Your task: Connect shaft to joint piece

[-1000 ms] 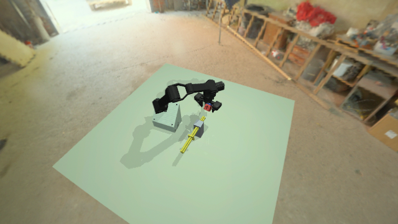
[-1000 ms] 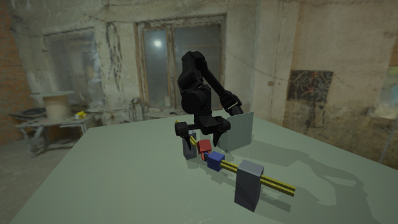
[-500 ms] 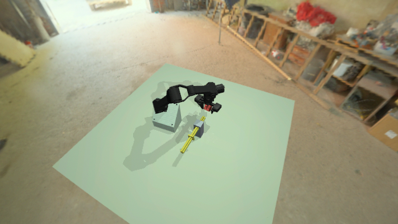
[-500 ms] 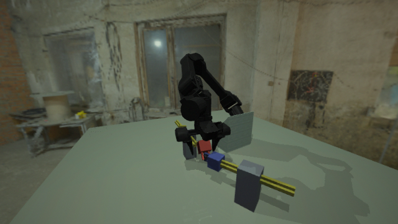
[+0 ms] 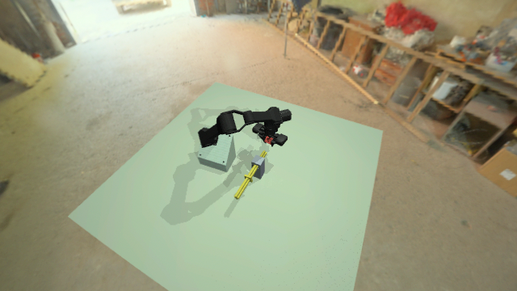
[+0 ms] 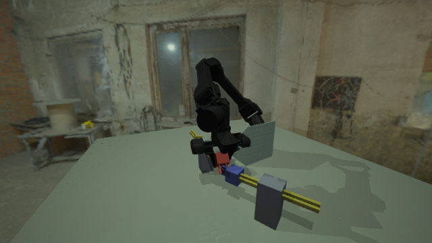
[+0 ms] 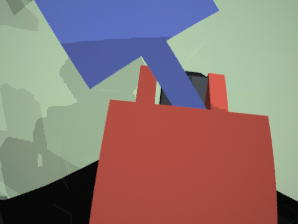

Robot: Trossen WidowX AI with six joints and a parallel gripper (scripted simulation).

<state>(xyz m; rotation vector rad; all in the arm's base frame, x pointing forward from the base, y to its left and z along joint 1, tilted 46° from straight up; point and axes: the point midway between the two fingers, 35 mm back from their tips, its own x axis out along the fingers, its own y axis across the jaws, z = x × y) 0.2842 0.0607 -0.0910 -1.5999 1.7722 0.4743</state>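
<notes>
The red joint piece lies 10 mm to the left of my gripper tip and 30 mm above it.
</notes>
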